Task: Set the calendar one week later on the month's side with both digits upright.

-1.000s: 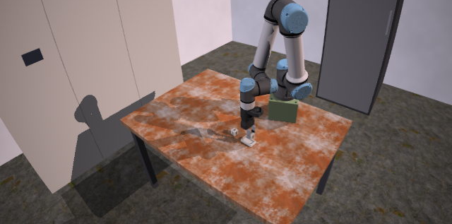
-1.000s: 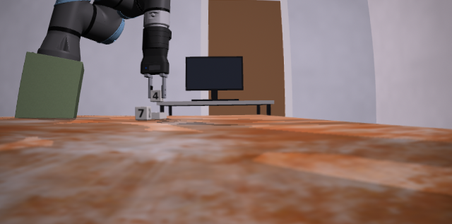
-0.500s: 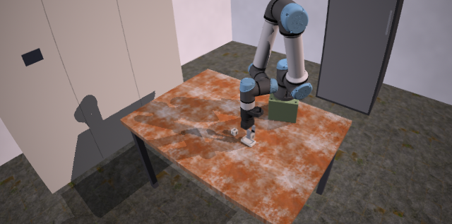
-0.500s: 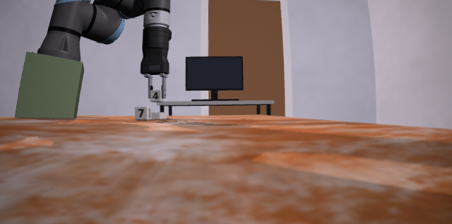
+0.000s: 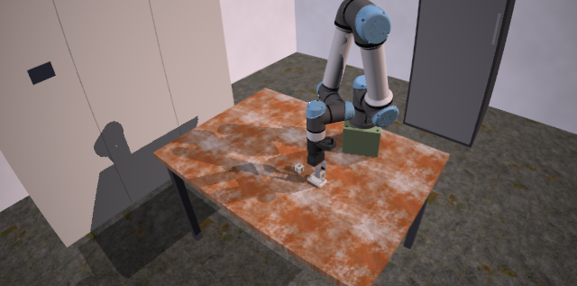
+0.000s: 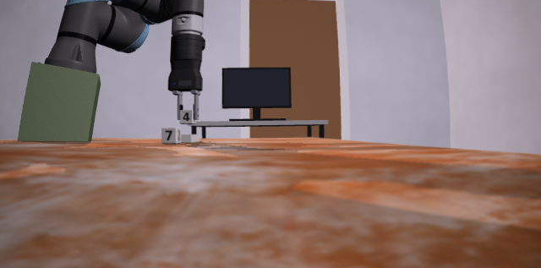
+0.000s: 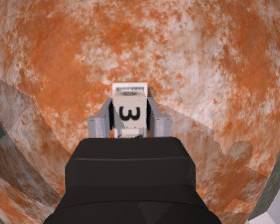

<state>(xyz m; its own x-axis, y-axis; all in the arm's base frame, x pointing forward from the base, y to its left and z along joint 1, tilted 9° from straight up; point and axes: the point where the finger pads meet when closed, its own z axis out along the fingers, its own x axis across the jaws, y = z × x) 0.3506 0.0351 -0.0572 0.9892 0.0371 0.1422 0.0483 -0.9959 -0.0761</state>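
Now: the white tray 20 mm to the right of my hand and 60 mm below it.
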